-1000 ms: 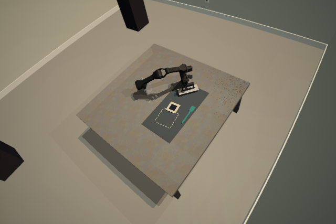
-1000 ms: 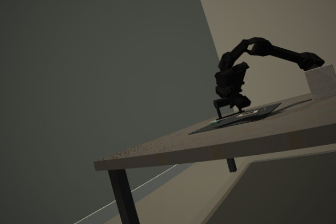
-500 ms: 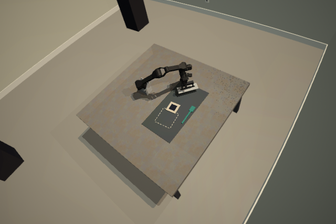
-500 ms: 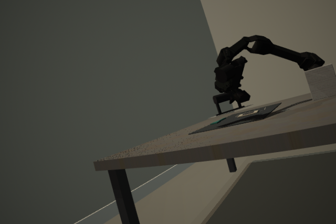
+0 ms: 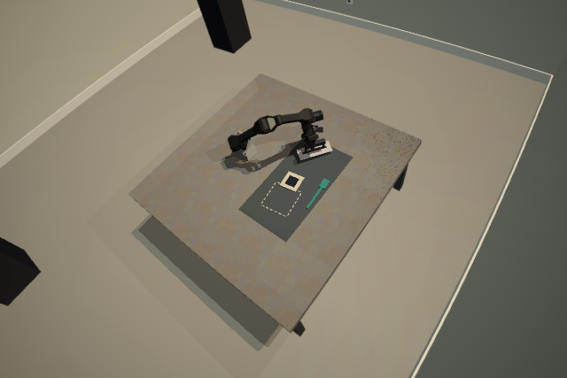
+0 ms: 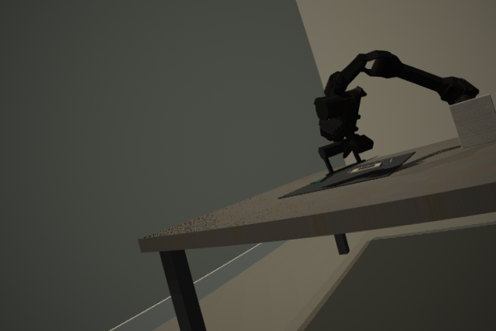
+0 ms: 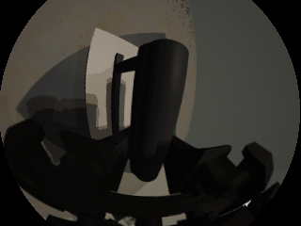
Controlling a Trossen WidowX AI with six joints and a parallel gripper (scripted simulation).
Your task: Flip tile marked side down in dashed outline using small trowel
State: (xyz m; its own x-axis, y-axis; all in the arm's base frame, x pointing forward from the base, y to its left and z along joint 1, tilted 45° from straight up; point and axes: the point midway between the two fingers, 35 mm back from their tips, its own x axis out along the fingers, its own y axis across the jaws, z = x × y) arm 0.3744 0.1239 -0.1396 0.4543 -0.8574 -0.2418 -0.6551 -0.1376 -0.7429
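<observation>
My gripper tip is 20 cm to the left of the cream tile, 7 cm above it and 2 cm past it. The rest, counted from my gripper tip: dark mat 19 cm to the right, 10 cm below, 1 cm ahead; black-handled float 2 cm behind, 1 cm to the left, 1 cm below; green trowel 17 cm to the right, 15 cm ahead, 7 cm below.
</observation>
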